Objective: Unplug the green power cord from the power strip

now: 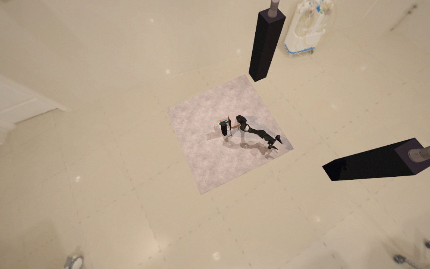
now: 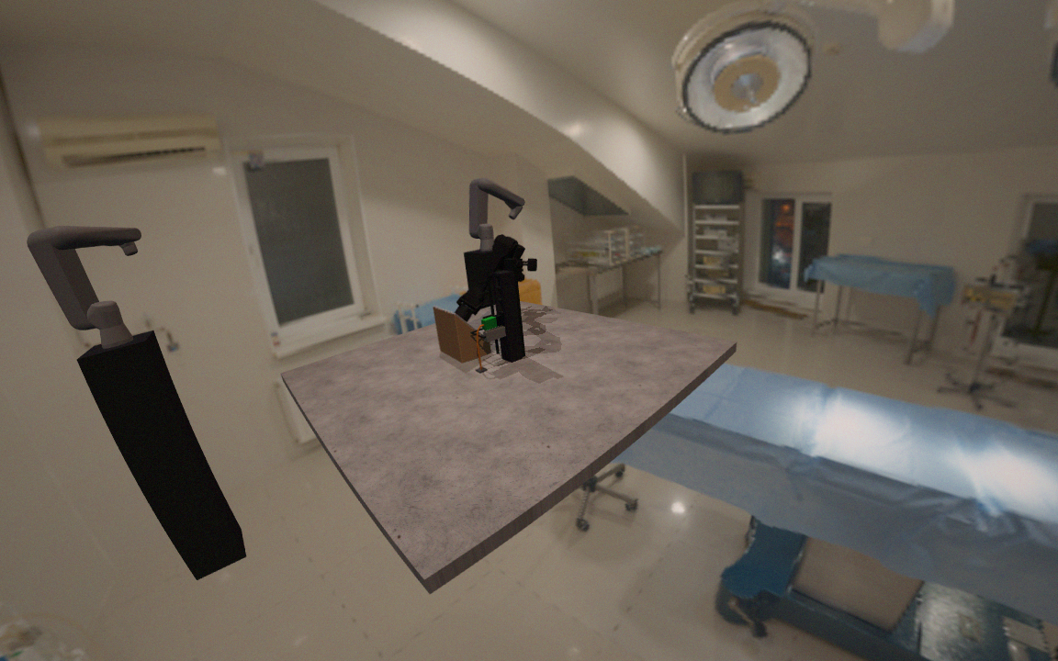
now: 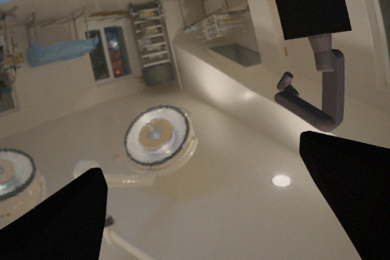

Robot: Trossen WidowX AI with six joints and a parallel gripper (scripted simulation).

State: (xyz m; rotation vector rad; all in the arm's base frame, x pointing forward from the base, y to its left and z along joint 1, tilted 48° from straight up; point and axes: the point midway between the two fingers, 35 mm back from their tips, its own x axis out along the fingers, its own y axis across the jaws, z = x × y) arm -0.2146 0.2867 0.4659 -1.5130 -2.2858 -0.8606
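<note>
The green plug lies 57 cm to the right of my gripper tip, 46 cm ahead of it and 7 cm below it. Round my gripper tip: black post: 47 cm to the right, 46 cm ahead, 6 cm below.
</note>
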